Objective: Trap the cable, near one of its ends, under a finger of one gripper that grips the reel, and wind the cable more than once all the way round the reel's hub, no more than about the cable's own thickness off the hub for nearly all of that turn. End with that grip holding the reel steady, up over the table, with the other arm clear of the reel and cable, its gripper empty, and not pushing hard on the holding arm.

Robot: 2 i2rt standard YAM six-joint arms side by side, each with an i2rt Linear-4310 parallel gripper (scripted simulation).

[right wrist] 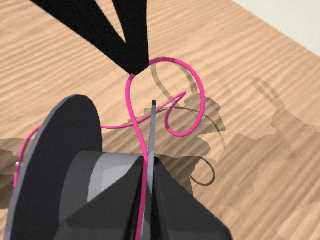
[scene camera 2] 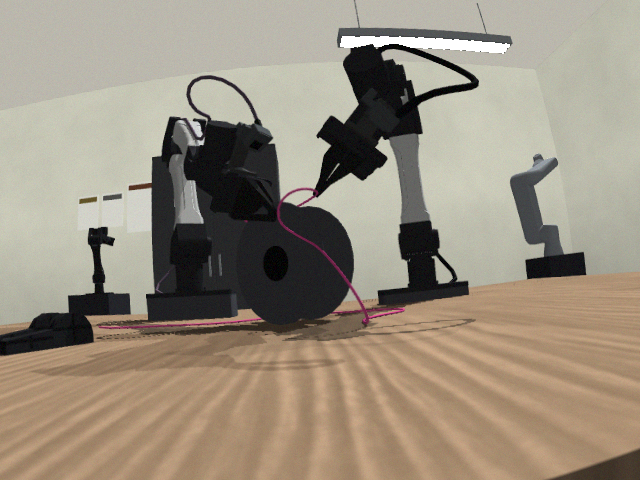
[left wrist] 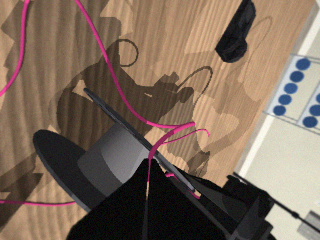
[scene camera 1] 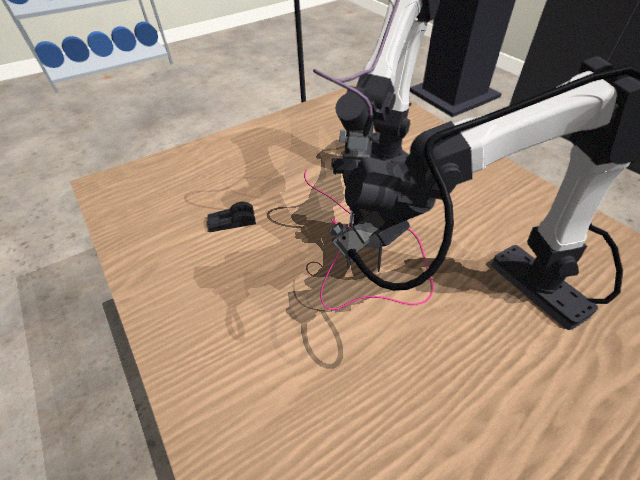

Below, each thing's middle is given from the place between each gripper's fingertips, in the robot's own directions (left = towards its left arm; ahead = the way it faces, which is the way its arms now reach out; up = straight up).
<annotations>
The dark grey reel [scene camera 2: 283,279] lies 3 cm behind my right hand, 2 cm to the left of it and 7 cm below it. From my right hand the other things lie so: small black device [scene camera 1: 240,214] (19 cm ahead, 27 cm to the right, 14 cm below).
My left gripper [scene camera 2: 315,195] is now 6 cm past the dark grey reel, 5 cm to the left of it and 9 cm above it. Also, from my left hand: small black device (16 cm ahead, 34 cm to the right, 17 cm below).
</annotations>
